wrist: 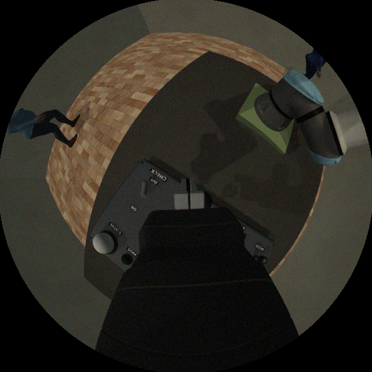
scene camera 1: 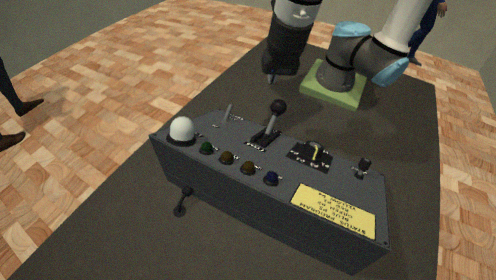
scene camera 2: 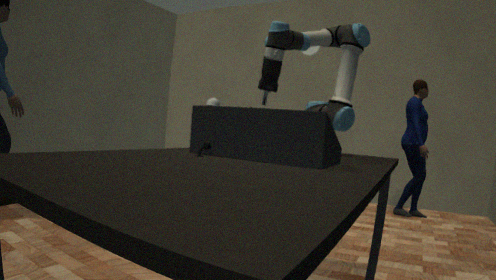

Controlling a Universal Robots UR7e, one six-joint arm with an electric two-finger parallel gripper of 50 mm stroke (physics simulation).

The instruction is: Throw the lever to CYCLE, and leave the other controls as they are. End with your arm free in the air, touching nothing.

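Where they show: gripper, between the fingertips: (scene camera 1: 271,80) (scene camera 2: 263,104); arm's base, origin of its link: (scene camera 1: 334,79).
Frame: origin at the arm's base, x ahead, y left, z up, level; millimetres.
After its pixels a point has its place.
Note:
The black-knobbed lever (scene camera 1: 278,106) {x 408, y -72, z 128 mm} leans away from the CYCLE label (scene camera 1: 255,146) {x 516, y -76, z 87 mm} toward the robot-base side, in its slot on the grey control panel (scene camera 1: 215,180) {x 646, y -97, z 105 mm} (scene camera 2: 260,135) {x 647, y 17, z 56 mm} (wrist: 120,215). In the wrist view, part of its dark knob (wrist: 208,199) shows just right of the fingers; the shaft and CYCLE label are hidden. My gripper (scene camera 1: 271,79) {x 379, y -109, z 174 mm} (scene camera 2: 264,103) {x 379, y -109, z 174 mm} (wrist: 187,186) is shut and empty. In scene camera 1 it hangs behind the knob, on the robot-base side, with a visible gap. The lever does not show in scene camera 2.
The panel also bears a CHECK toggle (scene camera 1: 227,114) {x 449, y -194, z 80 mm} (wrist: 144,188), a white dome (scene camera 1: 182,129) {x 611, y -193, z 168 mm} (scene camera 2: 213,101) {x 617, y -195, z 163 mm} (wrist: 103,242), small coloured lamps, a PROGRAM dial (scene camera 1: 315,150) {x 467, y 50, z 95 mm} and a MODE switch (scene camera 1: 364,166) {x 458, y 163, z 96 mm} (wrist: 261,259). The arm's green base plate (scene camera 1: 330,97) {x 108, y 14, z -9 mm} (wrist: 265,135) is behind the panel. People stand beyond the table.

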